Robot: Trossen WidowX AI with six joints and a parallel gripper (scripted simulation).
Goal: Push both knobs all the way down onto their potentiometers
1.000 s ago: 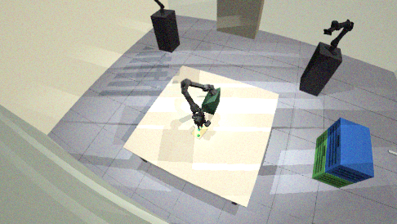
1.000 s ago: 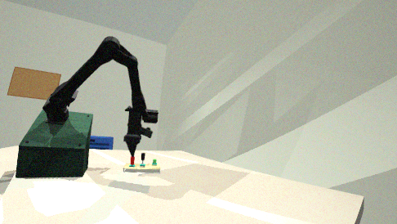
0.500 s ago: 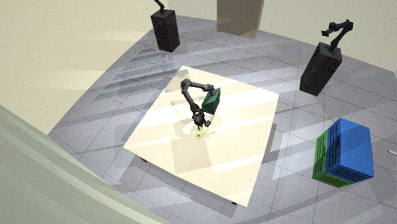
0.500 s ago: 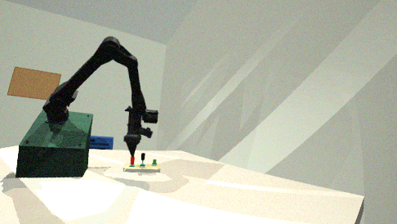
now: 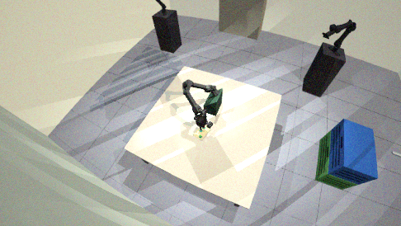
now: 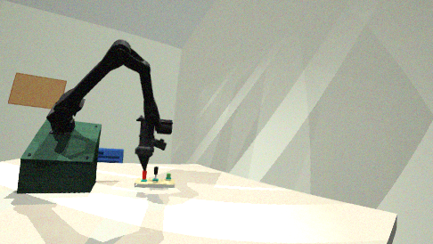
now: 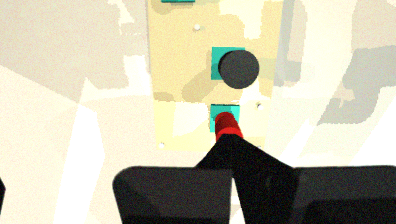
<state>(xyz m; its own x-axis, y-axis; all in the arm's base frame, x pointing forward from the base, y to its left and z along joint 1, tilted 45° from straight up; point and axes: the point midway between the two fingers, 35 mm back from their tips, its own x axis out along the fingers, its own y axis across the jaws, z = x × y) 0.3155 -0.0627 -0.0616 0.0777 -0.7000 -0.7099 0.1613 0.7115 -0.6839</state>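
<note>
The black knob lies 40 mm ahead of my gripper tip and 10 mm to the right of it. Round my gripper tip: red knob (20 mm below).
</note>
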